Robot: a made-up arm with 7 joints.
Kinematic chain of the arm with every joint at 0, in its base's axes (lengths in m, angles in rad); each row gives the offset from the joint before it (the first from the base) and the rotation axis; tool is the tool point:
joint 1: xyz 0 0 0.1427 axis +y
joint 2: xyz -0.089 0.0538 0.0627 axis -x
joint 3: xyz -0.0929 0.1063 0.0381 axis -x
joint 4: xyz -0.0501 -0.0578 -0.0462 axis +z
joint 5: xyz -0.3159 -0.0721 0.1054 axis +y
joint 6: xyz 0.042 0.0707 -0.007 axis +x
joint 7: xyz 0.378 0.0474 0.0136 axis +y
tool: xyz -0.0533 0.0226 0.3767
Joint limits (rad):
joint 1: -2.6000..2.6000
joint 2: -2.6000..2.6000
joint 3: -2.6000..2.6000
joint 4: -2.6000..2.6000
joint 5: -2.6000..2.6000
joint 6: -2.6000..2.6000
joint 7: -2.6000..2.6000
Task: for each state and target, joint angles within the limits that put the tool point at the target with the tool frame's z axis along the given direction. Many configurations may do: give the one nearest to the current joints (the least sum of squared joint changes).
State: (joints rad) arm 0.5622 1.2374 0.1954 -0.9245 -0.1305 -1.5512 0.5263
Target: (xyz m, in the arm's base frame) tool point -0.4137 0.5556 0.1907 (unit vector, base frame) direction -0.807 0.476 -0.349
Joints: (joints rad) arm 1.1012 1.2133 0.3684 -0.3955 -0.6834 -0.9017 0.0073
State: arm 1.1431 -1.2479 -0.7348 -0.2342 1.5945 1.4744 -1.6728
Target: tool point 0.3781 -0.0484 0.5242 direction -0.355 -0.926 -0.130
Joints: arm 1.6523 -1.3187 -0.8191 -0.4762 1.6482 1.4577 -1.8327
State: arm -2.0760 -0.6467 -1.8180 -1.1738 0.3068 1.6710 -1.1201
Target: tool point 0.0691 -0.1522 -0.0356 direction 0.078 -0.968 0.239
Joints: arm -2.3458 -1.2817 -1.8065 -1.7309 0.2826 1.6919 -1.5330
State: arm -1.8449 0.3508 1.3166 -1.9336 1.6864 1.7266 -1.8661
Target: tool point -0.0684 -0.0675 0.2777 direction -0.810 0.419 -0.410
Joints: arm -2.3309 0.5323 1.2327 -2.0644 2.3885 1.9912 -2.3987
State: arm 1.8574 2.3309 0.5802 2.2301 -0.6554 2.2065 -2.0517
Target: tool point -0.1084 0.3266 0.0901 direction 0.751 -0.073 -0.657
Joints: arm 1.9570 2.1389 0.6316 2.5950 -1.1874 2.2427 -1.6536
